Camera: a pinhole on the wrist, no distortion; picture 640 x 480 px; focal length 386.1 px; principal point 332.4 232.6 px. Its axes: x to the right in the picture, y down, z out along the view. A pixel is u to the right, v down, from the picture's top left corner.
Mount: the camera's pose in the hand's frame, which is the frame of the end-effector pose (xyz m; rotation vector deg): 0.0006 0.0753 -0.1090 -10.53 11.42 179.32
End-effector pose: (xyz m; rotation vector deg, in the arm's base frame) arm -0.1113 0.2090 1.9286 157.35 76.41 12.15
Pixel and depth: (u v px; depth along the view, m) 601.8 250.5 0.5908
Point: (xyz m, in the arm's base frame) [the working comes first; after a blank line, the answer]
In the camera's frame: 0.4122 0.0274 0.5908

-0.2422 -0.2462 1.4792
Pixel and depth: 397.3 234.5 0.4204
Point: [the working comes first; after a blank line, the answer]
In the camera's frame: 0.0707 0.0021 0.4204

-0.0388 0.0343 1.6415
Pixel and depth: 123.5 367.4 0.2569
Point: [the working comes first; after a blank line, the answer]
In the camera's frame: -0.1390 0.0897 0.2569

-0.0025 0.2796 1.7714
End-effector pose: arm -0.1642 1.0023 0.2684 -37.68 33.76 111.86
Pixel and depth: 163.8 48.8 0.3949
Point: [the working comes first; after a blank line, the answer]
In the camera's frame: -0.1724 -0.1880 0.3949

-0.5503 1.1284 0.4282
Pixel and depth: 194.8 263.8 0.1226
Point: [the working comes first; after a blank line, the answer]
In the camera's frame: -0.0437 0.0099 0.1226

-0.2524 0.9983 0.2726
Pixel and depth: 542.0 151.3 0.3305
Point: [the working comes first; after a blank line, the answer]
In the camera's frame: 0.1794 -0.0696 0.3305

-0.2818 0.9071 0.5728
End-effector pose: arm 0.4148 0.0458 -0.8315 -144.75 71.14 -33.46
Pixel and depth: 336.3 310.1 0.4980
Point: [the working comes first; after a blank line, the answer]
In the camera's frame: 0.0050 0.1000 0.4980

0.5357 0.0962 -1.2101
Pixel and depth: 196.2 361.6 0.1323
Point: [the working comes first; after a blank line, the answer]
In the camera's frame: -0.0467 0.0442 0.1323

0.4135 -0.0062 -0.8723
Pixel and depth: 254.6 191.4 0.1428
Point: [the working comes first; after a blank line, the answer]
In the camera's frame: -0.0288 -0.0152 0.1428

0.3619 -0.0274 -0.9016
